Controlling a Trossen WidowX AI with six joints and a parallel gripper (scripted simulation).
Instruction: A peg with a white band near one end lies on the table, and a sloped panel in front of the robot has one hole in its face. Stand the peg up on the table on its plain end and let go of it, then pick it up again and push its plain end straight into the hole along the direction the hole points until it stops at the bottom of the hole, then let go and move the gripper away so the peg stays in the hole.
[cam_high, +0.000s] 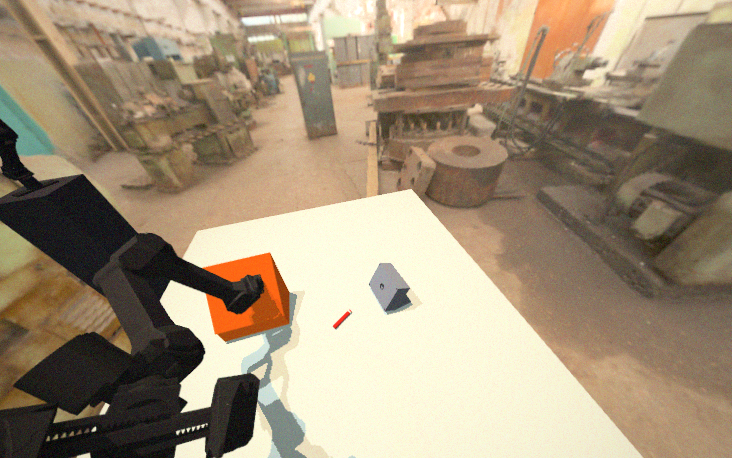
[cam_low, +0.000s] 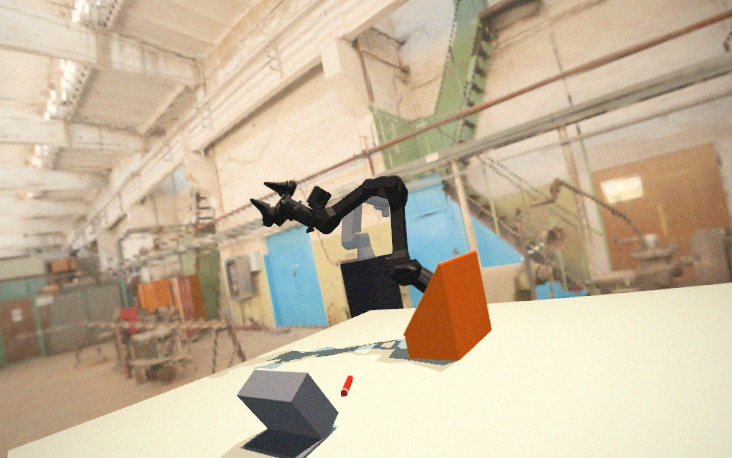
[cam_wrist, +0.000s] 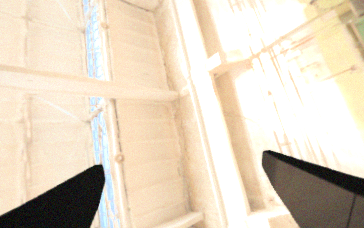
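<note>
My gripper tip is now 13 cm short of the red peg, 39 cm to the right of it and 54 cm above it. Also, from my gripper tip: sloped panel: 31 cm ahead, 42 cm to the left, 49 cm below.
</note>
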